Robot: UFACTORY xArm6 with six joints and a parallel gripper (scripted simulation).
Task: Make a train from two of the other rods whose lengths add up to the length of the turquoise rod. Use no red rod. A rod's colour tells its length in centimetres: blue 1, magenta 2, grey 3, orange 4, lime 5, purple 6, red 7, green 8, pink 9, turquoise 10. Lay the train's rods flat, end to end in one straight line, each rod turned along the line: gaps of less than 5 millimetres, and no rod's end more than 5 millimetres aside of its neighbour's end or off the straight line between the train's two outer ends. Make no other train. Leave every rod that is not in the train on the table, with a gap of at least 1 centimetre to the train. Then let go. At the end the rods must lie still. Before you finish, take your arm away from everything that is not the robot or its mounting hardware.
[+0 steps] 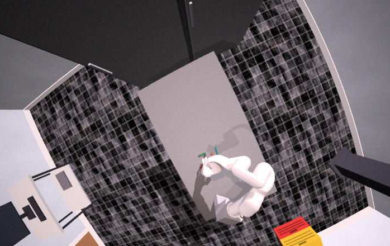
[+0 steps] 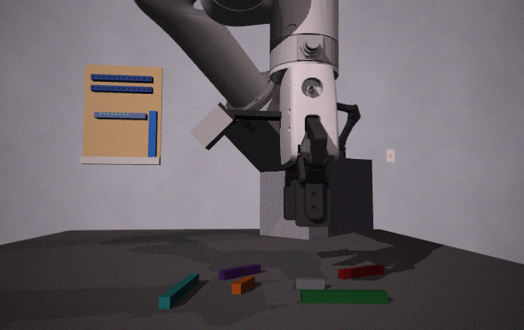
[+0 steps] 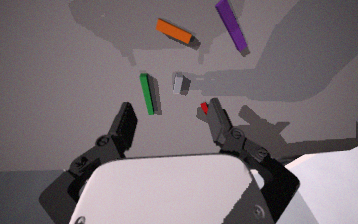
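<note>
Right now my hand is 7 cm above the orange rod, 6 cm to the left of it and 3 cm past it. Also, from my hand: green rod: 7 cm below, 5 cm ahead, 1 cm to the left; grey rod: 7 cm below, 1 cm to the left, 1 cm behind; purple rod: 9 cm behind, 7 cm below, 4 cm to the right.
</note>
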